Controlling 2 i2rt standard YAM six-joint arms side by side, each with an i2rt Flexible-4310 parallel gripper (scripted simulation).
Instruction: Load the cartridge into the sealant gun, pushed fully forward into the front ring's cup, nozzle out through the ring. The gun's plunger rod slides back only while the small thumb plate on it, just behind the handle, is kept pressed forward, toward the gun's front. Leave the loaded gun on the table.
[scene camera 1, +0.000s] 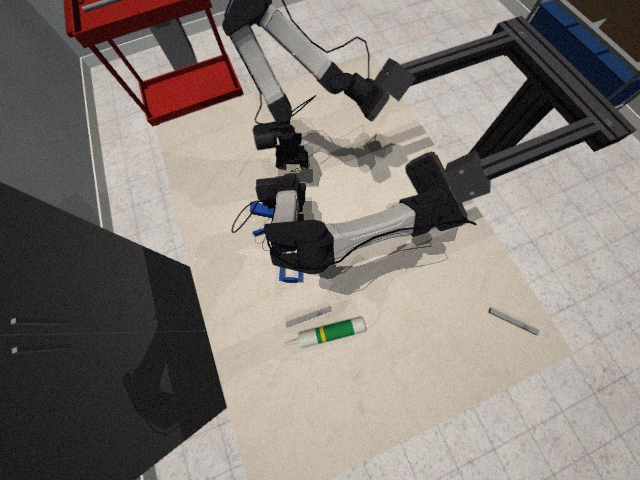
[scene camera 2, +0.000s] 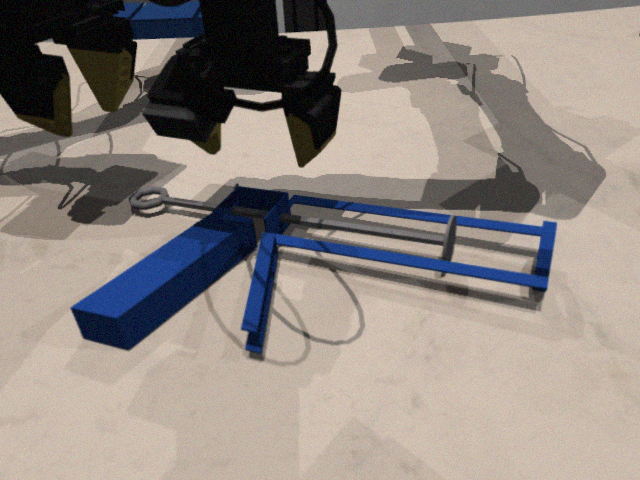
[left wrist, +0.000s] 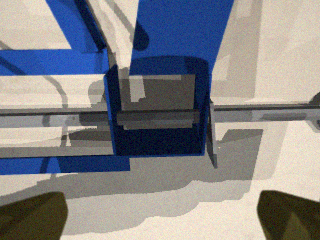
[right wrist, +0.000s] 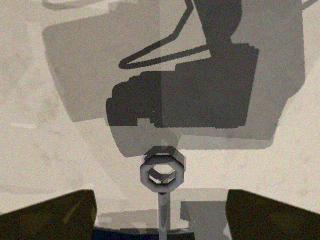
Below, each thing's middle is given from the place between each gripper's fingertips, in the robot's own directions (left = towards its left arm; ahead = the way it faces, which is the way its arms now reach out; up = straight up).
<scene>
Right now the plunger rod (scene camera 2: 447, 241) is 5 cm below my left hand (scene camera 2: 258, 158), 3 cm ahead of it and 1 cm to the left of it. From my left hand the other things lie so: cartridge (scene camera 1: 346, 328): 43 cm to the left, 9 cm ahead, 5 cm below.
My right hand (scene camera 2: 88, 123) is 17 cm to the right of the plunger rod, 8 cm short of it and 8 cm above it. Round my right hand: cartridge 59 cm to the left, 14 cm ahead, 7 cm below.
</scene>
